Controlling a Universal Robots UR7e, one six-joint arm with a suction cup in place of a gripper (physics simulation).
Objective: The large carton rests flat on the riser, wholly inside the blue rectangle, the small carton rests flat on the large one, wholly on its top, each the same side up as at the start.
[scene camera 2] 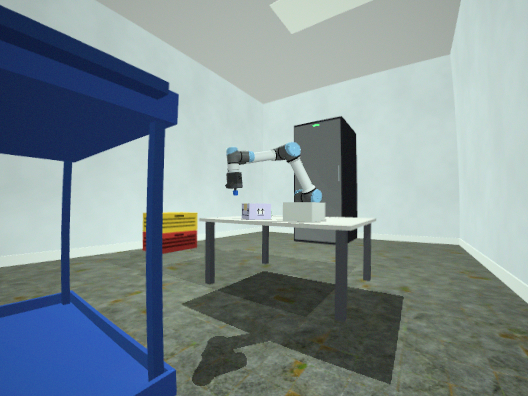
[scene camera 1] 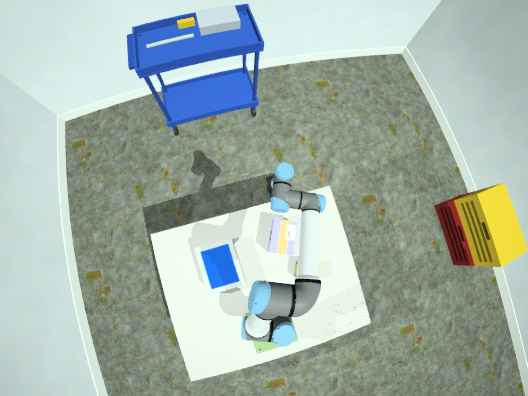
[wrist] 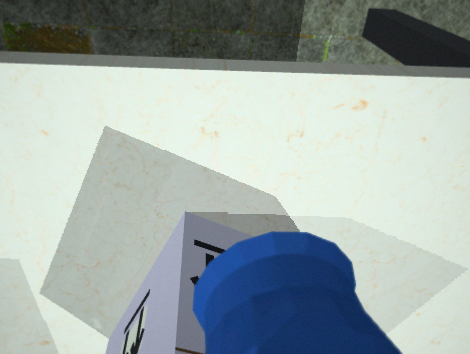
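My gripper, a blue suction cup, points down with nothing on it. It hangs clear above the large carton in scene camera 2; the arm hides it in scene camera 1. The large carton, lilac with an orange strip and a white label on top, rests flat on the table beside the riser. The small carton lies on the table, mostly hidden under the forearm. The riser is a pale box, with the blue rectangle on its top.
The table carries the arm's base on a green plate. A blue cart stands beyond one side. Yellow and red crates and a dark cabinet stand away from the table.
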